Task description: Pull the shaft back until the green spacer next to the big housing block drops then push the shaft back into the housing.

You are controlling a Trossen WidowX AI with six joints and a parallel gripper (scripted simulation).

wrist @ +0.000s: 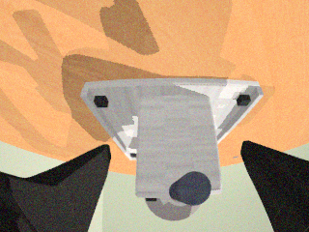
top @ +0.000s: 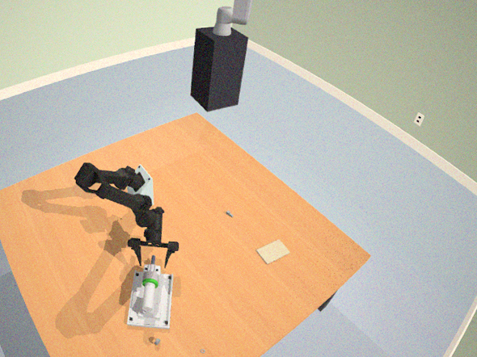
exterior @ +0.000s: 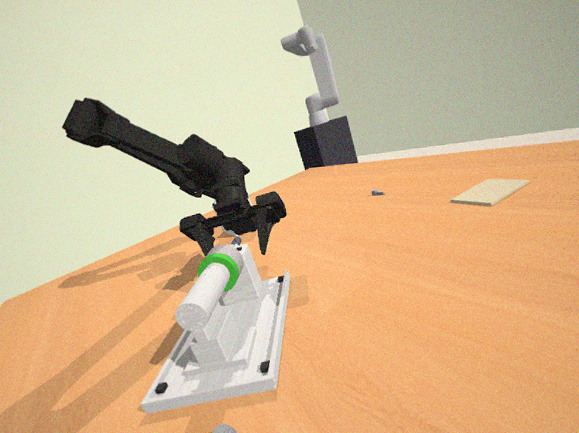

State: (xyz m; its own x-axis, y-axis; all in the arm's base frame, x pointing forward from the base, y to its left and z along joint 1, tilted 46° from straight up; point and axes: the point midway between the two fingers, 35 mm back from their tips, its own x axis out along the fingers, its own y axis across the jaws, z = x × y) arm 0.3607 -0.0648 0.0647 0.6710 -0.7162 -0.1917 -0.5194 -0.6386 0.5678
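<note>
Right now my gripper tip is 5 cm short of the shaft, 3 cm to the left of it and 3 cm below it. Also, from my gripper tip: grey bolt 43 cm to the left, 13 cm behind, 5 cm below; then green spacer 8 cm ahead, 4 cm to the right, 2 cm above; then flat beige tile 48 cm to the left, 12 cm ahead, 5 cm below.
</note>
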